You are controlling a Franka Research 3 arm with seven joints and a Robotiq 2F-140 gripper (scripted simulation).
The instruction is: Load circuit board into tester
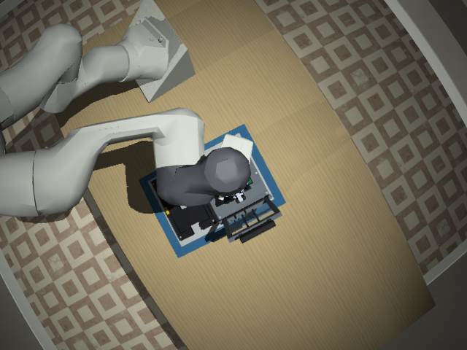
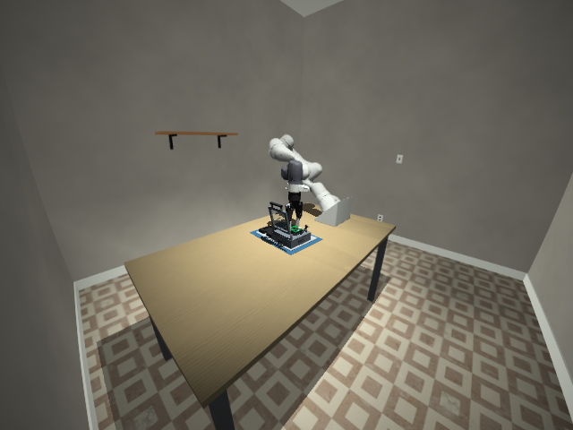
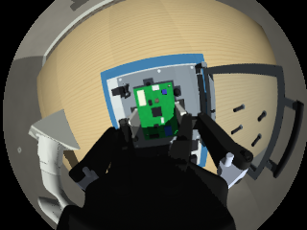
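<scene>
Now: the green circuit board 2 cm below my hand. The rest, counted from my hand: black post (6 cm behind, 6 cm to the left, 1 cm below); then tester lid (12 cm ahead, 1 cm to the right, 8 cm above); then black nest (1 cm ahead, 1 cm to the left, 3 cm below).
</scene>
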